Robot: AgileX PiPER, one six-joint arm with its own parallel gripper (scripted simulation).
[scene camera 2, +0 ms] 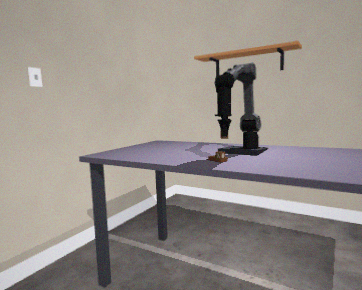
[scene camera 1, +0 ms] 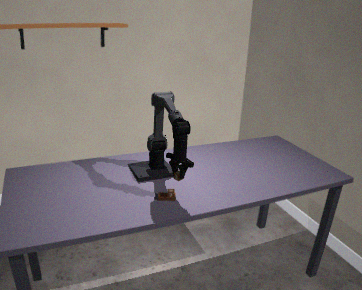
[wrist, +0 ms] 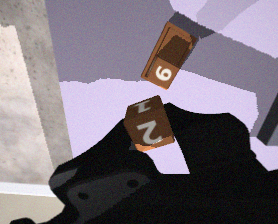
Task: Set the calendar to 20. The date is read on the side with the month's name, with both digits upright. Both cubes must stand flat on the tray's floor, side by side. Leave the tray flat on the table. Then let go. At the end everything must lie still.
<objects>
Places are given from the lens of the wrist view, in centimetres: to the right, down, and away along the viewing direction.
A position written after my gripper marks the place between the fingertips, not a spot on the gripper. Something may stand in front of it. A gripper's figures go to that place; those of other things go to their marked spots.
my gripper [wrist: 149, 120]: 1, 1, 13
brown tray [wrist: 174, 44]: 5, -9, 20
</objects>
